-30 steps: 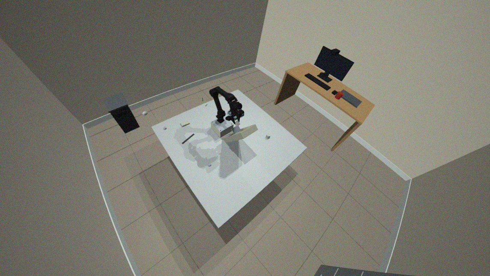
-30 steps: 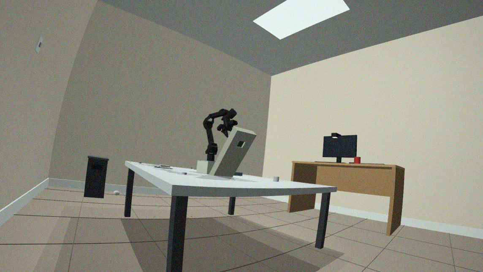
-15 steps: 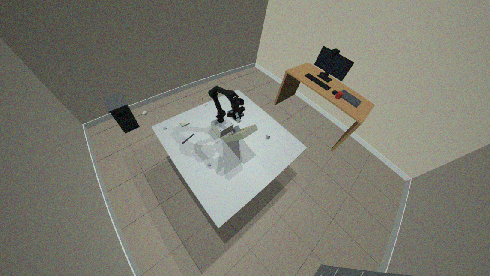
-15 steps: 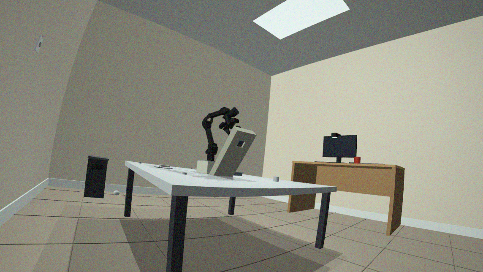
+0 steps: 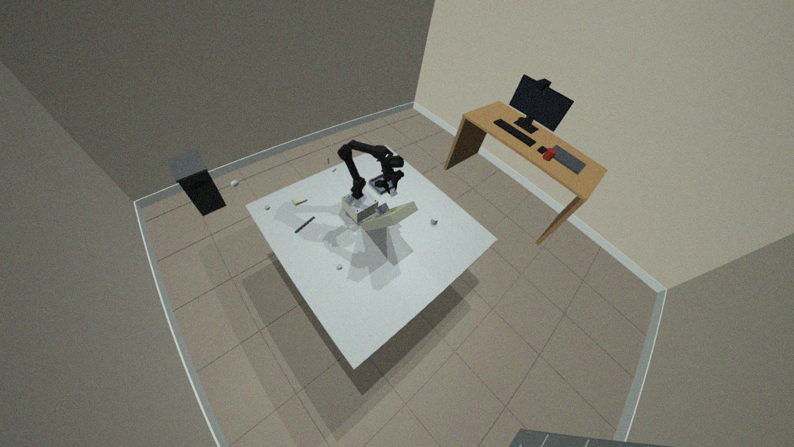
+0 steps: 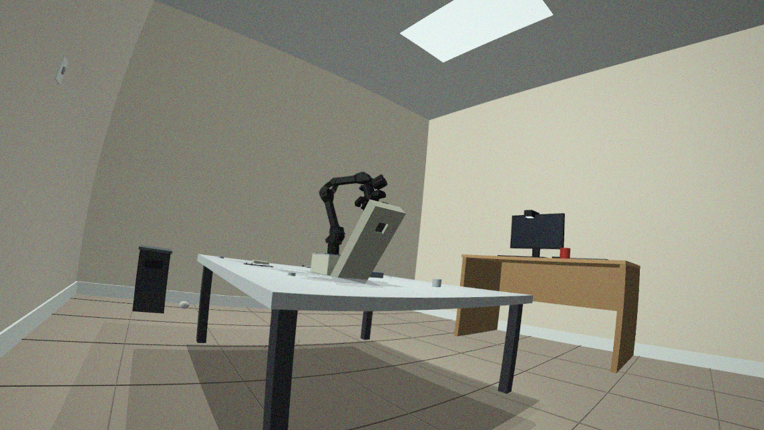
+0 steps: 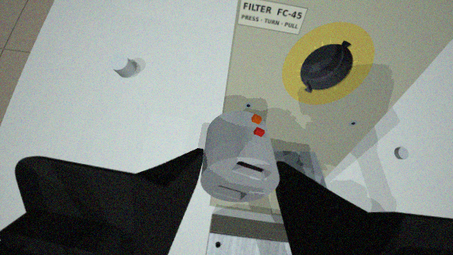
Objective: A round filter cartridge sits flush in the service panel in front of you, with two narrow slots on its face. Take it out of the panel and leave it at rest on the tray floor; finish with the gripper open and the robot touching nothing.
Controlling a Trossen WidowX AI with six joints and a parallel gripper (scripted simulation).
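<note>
Now: gripper tip 300 mm above the grey square tray, 280 mm past it and 250 mm to the right of it. The rest, counted from my gripper tip: grey round filter cartridge (right at my gripper tip); then small beige block (570 mm behind, 320 mm to the right, 310 mm below).
</note>
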